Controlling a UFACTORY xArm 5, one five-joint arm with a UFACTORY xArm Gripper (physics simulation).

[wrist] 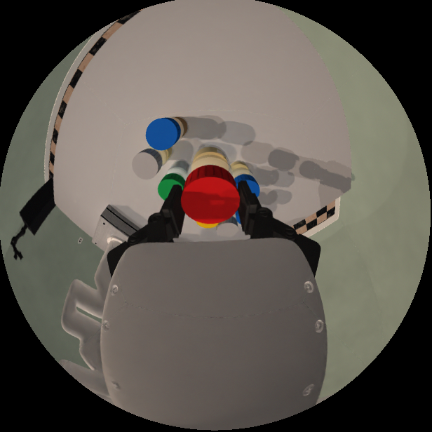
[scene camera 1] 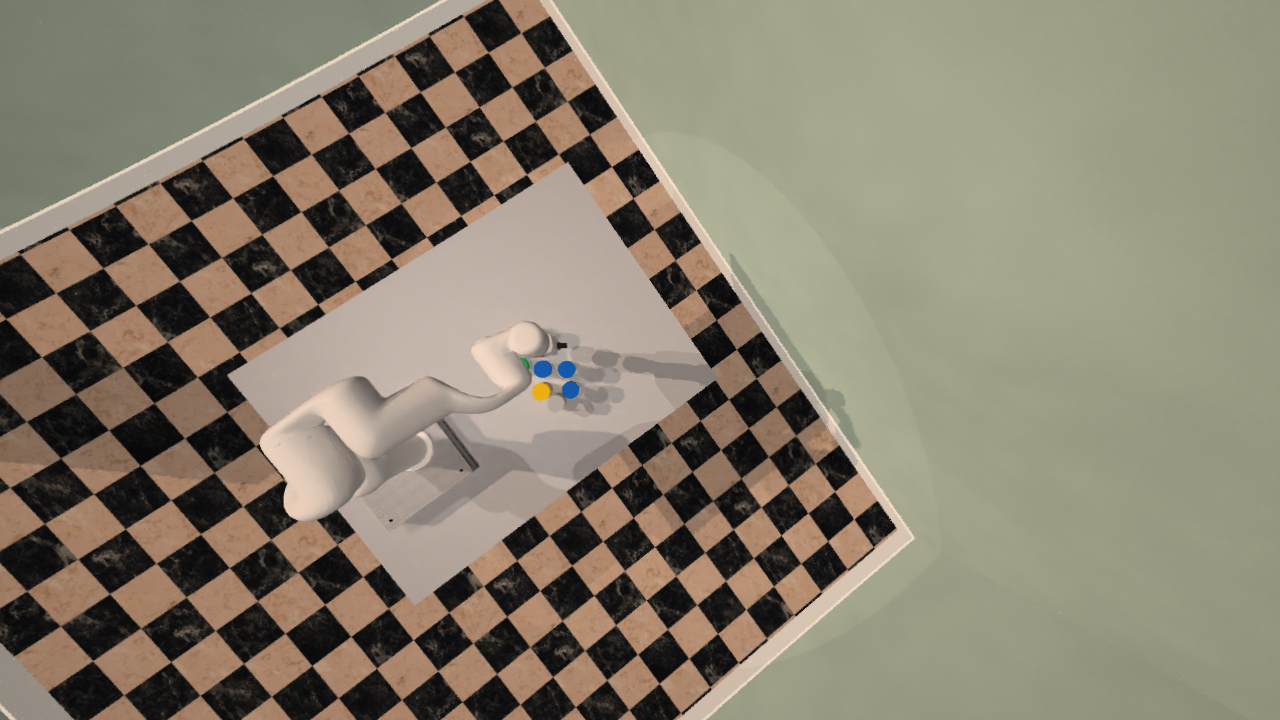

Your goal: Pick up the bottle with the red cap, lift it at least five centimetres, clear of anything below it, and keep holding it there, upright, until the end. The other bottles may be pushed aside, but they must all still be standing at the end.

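Pixels of known places: arm's base at its link origin: (scene camera 1: 412, 449).
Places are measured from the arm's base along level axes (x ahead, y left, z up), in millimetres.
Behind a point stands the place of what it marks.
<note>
The red-capped bottle (wrist: 210, 202) is upright between the fingers of my gripper (wrist: 210, 194), which is shut on it. It hangs above the table, its cap much larger in the wrist view than the neighbouring caps. In scene camera 1 the arm hides this bottle and most of the gripper. Bottles standing lower around it are a green-capped one (scene camera 1: 524, 363) {x 427, y 14, z 38 mm} (wrist: 170, 187), a yellow-capped one (scene camera 1: 540, 391) {x 415, y -85, z 37 mm} (wrist: 207, 225) and blue-capped ones (scene camera 1: 566, 368) {x 521, y -74, z 37 mm} (wrist: 248, 186). Another blue-capped bottle (wrist: 162, 133) and a grey-capped one (wrist: 146, 164) stand to the left in the wrist view.
The grey table top (scene camera 1: 537, 241) {x 691, y 331, z -67 mm} (wrist: 215, 60) lies on a checkered floor (scene camera 1: 313, 170). The arm (scene camera 1: 393, 416) {x 269, y 19, z 571 mm} reaches over the table from the left in scene camera 1. A flat plate with a dark bar (scene camera 1: 458, 445) {x 103, y -72, z -26 mm} lies near the arm's base.
</note>
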